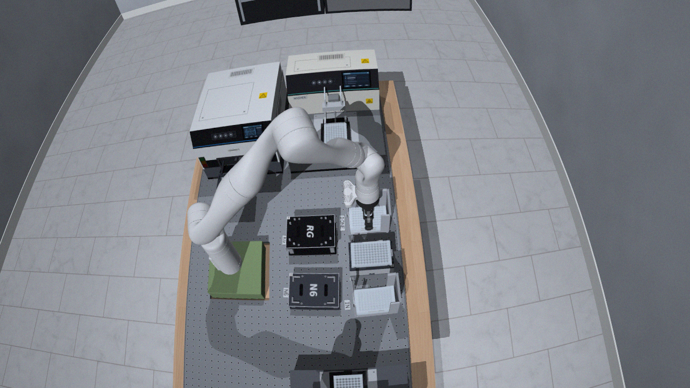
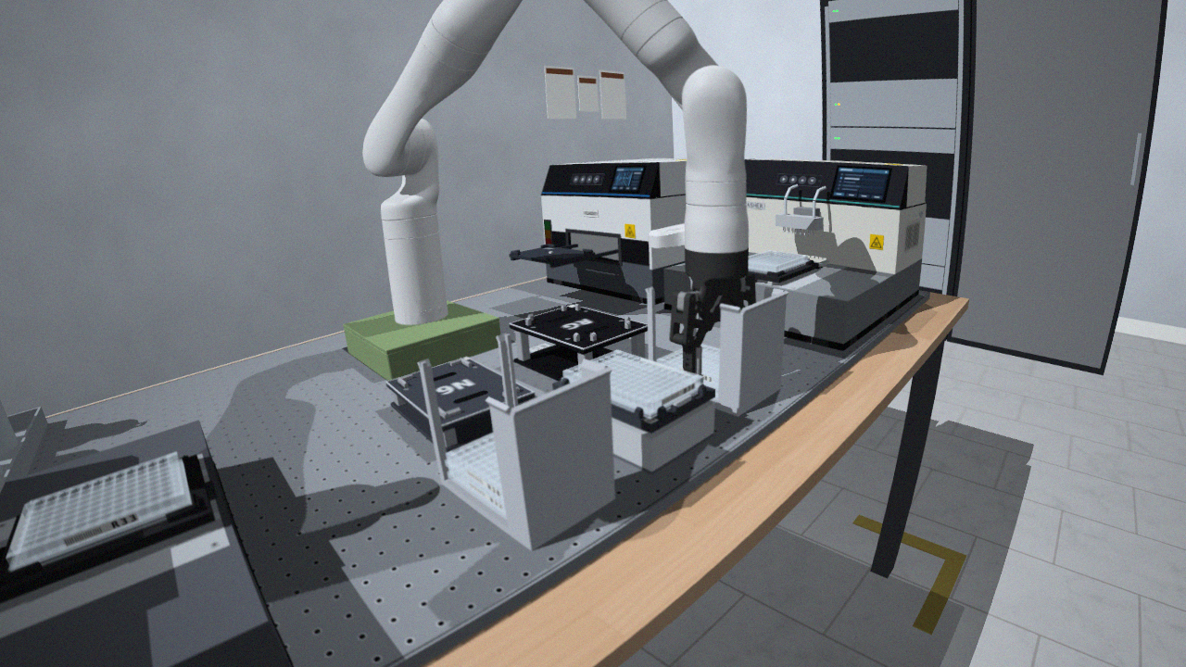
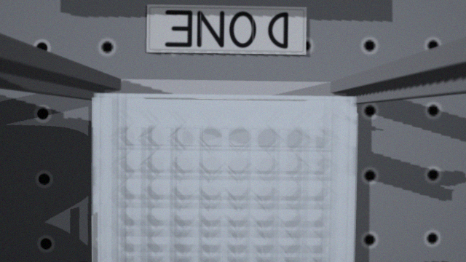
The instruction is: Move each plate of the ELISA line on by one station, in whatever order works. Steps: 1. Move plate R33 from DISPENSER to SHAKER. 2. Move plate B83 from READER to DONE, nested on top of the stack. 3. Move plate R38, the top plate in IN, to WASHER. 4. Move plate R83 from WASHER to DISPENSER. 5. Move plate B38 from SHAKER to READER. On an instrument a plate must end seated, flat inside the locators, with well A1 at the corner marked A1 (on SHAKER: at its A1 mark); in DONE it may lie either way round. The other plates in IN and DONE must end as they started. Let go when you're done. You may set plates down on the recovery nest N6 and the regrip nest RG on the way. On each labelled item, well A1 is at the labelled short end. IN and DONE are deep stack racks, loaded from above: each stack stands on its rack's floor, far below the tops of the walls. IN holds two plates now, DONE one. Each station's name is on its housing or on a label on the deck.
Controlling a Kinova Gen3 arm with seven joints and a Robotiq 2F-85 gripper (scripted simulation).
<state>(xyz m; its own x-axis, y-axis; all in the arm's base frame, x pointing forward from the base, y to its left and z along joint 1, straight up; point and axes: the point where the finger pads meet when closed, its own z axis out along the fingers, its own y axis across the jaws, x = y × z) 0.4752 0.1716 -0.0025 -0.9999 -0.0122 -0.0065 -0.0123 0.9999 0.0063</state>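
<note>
My hand is 1 cm above the plate B83. The rest, counted from my hand: RG nest (19 cm behind, 6 cm to the right, 2 cm above); plate R38 (30 cm to the right, 1 cm below, 1 cm ahead); plate B38 (15 cm to the right, 2 cm above).
</note>
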